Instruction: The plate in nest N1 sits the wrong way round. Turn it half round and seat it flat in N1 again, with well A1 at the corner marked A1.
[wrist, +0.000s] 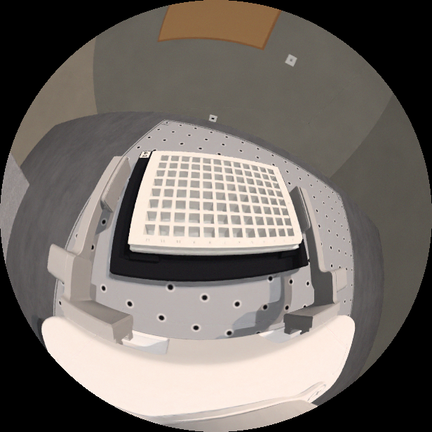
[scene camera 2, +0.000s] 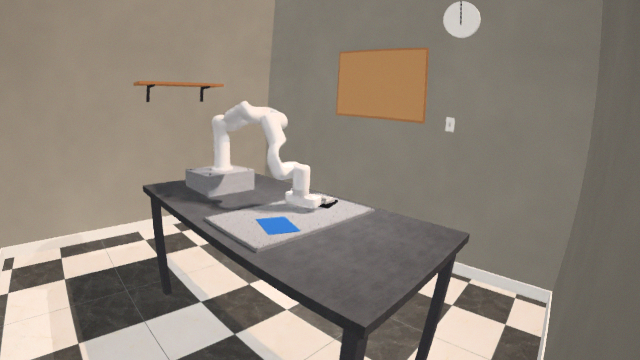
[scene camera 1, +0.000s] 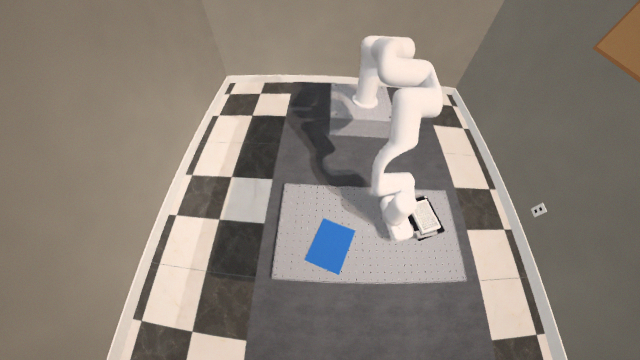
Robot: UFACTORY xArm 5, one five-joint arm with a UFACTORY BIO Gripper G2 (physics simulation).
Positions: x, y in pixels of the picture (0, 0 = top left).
Labels:
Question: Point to a black nest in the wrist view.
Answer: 170, 267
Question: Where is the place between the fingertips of my gripper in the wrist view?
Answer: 216, 171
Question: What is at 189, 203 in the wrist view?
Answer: A white well plate.

